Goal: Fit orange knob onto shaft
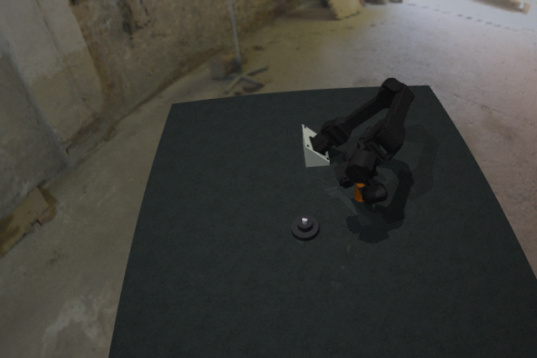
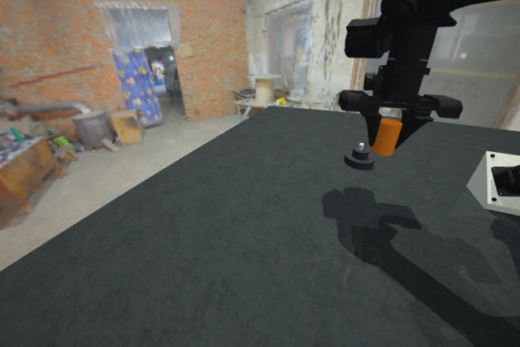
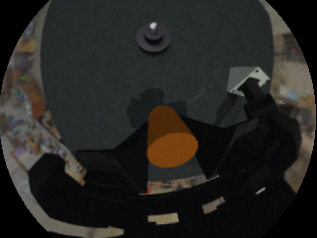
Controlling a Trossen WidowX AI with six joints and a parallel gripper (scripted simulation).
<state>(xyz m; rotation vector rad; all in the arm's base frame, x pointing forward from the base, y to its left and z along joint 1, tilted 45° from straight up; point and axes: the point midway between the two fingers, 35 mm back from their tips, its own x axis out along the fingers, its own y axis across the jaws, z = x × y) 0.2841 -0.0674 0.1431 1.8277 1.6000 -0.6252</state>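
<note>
My gripper tip is now 1 cm past the round pedestal, 17 cm to the left of it and 10 cm above it. Also, from my gripper tip: orange knob 3 cm above.
</note>
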